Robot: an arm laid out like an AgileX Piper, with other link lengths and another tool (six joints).
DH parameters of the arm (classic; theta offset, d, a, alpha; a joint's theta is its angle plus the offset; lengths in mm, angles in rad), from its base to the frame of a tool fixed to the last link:
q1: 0 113.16 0 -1.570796
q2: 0.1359 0 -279.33 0
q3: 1.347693 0 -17.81 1.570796
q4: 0 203.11 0 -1.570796
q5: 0 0 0 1.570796
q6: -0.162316 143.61 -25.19 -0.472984
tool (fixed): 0 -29.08 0 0
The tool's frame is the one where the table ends.
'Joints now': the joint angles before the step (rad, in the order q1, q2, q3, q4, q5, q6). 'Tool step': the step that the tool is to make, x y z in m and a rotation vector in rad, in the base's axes. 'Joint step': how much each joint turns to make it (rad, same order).
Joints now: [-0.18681, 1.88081, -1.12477, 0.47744, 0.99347, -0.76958]
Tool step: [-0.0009, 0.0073, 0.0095, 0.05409, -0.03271, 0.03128]
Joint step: [-0.00011, -0.02017, 0.00024, 0.06200, 0.02785, -0.06435]
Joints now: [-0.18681, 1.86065, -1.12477, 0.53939, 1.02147, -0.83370]
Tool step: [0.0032, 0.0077, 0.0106, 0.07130, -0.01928, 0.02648]
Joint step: [0.00008, -0.00269, -0.02979, 0.06674, 0.05762, -0.04607]
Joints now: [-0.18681, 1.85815, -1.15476, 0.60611, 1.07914, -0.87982]
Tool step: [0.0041, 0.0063, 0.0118, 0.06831, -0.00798, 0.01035]
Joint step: [0.00017, 0.00006, -0.04060, 0.05649, 0.06435, -0.01218]
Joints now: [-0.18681, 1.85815, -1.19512, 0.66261, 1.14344, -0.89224]
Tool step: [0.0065, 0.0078, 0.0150, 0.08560, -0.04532, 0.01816]
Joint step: [0.00010, 0.00014, -0.04017, 0.08673, 0.05027, -0.04504]
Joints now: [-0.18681, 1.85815, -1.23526, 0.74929, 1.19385, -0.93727]
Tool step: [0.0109, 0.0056, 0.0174, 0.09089, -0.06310, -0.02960]
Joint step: [0.00005, -0.00008, -0.04102, 0.11009, 0.01444, -0.02095]
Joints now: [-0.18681, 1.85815, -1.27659, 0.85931, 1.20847, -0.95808]
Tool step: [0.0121, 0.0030, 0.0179, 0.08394, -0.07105, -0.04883]
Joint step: [-0.00009, -0.00005, -0.03879, 0.11216, -0.00907, -0.01336]
